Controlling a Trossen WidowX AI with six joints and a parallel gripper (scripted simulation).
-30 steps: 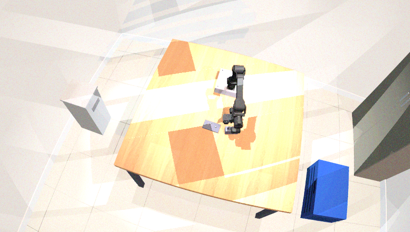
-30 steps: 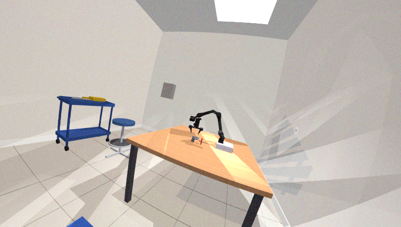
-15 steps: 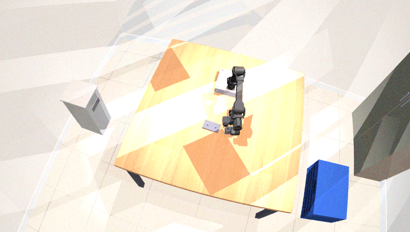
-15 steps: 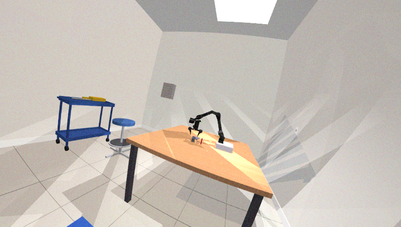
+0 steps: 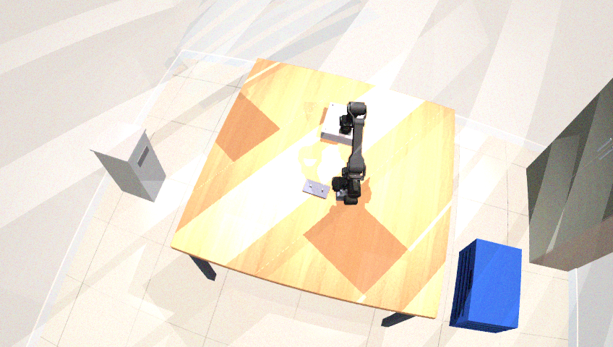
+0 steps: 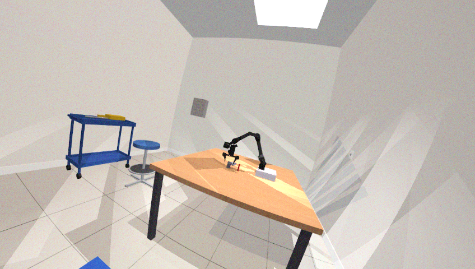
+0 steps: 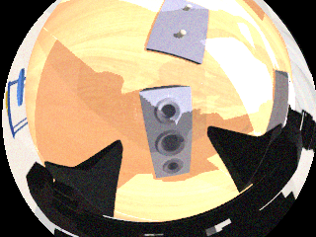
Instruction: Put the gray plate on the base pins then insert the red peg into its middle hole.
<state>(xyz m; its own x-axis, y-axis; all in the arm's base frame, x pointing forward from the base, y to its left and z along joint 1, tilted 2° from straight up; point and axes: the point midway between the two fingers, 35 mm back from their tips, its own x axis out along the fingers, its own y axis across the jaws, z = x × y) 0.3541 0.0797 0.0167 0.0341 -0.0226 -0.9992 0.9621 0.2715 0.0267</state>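
My gripper tip is right at the gray plate. From my gripper tip the other things lie so: gray base 150 mm to the right, 30 mm below, 10 mm behind; red peg 120 mm behind, 40 mm to the left.
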